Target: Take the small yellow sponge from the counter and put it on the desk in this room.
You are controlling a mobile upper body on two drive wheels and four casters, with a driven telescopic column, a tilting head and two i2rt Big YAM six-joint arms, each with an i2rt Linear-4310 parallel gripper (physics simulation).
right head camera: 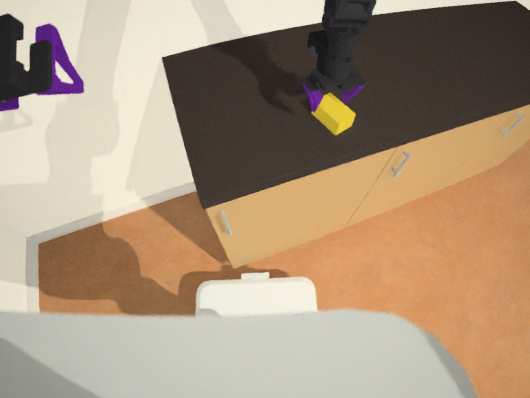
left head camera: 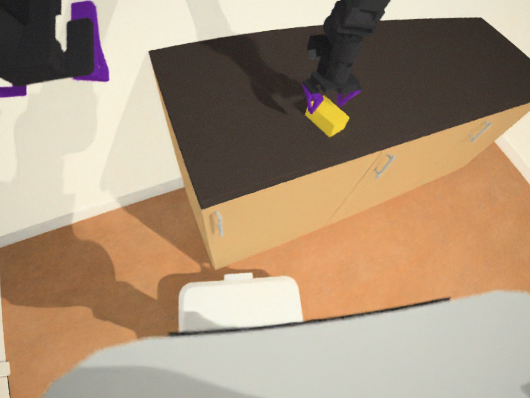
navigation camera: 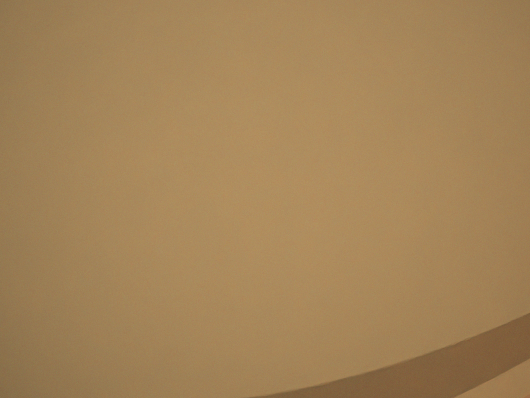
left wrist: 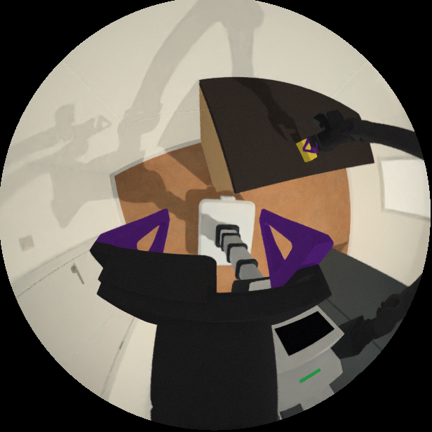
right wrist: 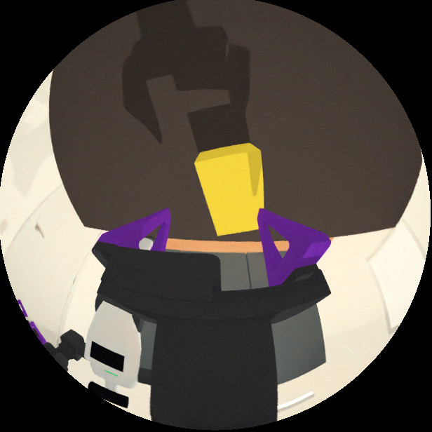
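The small yellow sponge lies on the dark top of the counter. My right gripper is open over the sponge's far end in the head views. In the right wrist view the sponge lies ahead of the fingers, nearer the right-hand fingertip. Nothing is gripped; whether that fingertip touches the sponge I cannot tell. My left gripper is open and empty, left of the counter. I cannot make out a desk.
The counter's wooden front with handles faces the robot. The white base stands near its lower left corner. A pale wall runs behind and at the left. The navigation view shows a plain tan surface.
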